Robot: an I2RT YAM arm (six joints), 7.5 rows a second.
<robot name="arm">
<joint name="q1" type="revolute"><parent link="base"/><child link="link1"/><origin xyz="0 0 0.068" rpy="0 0 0"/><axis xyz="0 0 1"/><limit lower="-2.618" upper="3.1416"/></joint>
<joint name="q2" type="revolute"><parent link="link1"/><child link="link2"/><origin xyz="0.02 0.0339 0.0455" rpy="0 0 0"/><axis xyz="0 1 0"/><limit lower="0" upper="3.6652"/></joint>
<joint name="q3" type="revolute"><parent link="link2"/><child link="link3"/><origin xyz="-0.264 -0.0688 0" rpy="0 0 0"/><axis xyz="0 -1 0"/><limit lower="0" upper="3.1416"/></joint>
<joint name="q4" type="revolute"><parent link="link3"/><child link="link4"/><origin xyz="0.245 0.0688 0.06" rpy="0 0 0"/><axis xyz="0 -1 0"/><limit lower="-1.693" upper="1.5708"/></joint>
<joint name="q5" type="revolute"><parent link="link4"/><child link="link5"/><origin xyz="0.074 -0.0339 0.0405" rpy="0 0 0"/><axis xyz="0 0 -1"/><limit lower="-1.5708" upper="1.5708"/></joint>
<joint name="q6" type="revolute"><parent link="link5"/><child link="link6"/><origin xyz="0.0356 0 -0.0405" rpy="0 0 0"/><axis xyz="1 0 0"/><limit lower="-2.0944" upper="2.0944"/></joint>
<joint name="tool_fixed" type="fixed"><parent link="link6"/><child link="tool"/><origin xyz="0 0 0" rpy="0 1.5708 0"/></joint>
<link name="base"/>
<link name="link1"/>
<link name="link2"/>
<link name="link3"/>
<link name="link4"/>
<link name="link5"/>
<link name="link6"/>
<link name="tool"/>
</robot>
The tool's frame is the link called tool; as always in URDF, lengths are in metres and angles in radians.
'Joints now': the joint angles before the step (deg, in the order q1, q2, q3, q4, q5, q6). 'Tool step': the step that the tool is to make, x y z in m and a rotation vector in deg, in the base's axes. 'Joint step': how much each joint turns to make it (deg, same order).
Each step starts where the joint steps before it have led.
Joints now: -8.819 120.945 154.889 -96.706 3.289 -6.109
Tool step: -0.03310 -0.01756 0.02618 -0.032 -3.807 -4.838
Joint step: -3.716 -5.662 -1.992 0.002 -0.043 1.311
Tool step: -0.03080 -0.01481 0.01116 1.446 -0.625 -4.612
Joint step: -3.890 -6.032 -5.855 -0.002 -0.962 1.422
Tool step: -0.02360 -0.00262 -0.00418 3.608 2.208 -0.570
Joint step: -2.142 -6.140 -9.331 -0.001 -3.191 -0.001
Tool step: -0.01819 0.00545 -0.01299 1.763 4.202 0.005
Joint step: -0.175 -5.639 -10.184 0.000 -0.372 -0.022
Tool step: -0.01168 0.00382 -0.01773 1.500 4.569 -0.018
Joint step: -0.023 -3.913 -8.810 0.088 0.043 -0.022
